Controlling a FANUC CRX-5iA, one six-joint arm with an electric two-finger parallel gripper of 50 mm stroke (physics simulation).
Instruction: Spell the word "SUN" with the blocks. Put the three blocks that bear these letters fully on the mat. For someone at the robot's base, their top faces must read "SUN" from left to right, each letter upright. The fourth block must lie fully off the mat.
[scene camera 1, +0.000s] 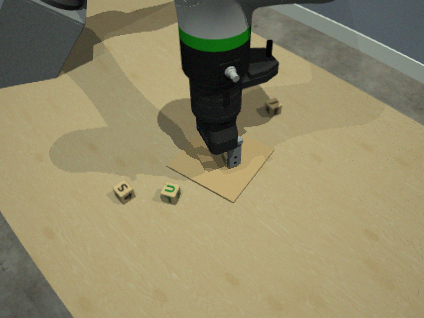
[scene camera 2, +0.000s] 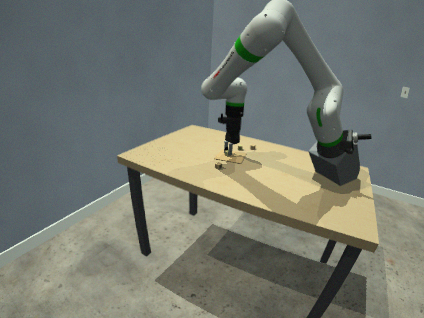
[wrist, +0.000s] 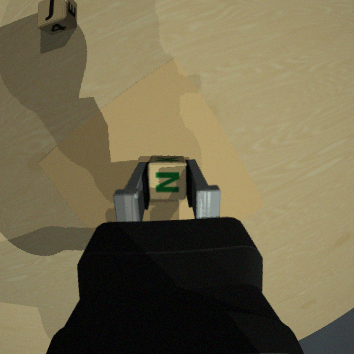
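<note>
My gripper is shut on the N block, low at the mat. The block's top face shows a green N, turned sideways in the wrist view. The fingers hide it in scene camera 1, and I cannot tell whether it touches the mat. The U block, green U up, lies off the mat. The S block, black S up, lies off the mat beyond the U block. The J block lies off the mat's other side.
The wooden table carries the mat and blocks. The robot's dark base stands at one end of the table. The arm's shadow falls across part of the mat and table.
</note>
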